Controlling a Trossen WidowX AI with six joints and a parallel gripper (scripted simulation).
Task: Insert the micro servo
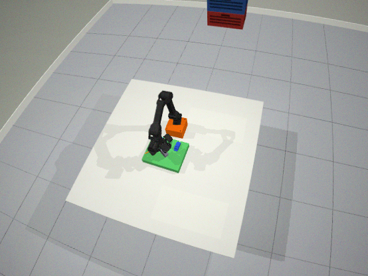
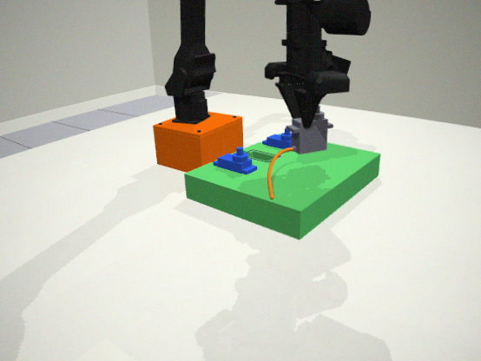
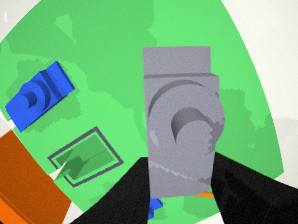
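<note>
Now: gripper tip 10 mm short of the green deck and 100 mm above it.
</note>
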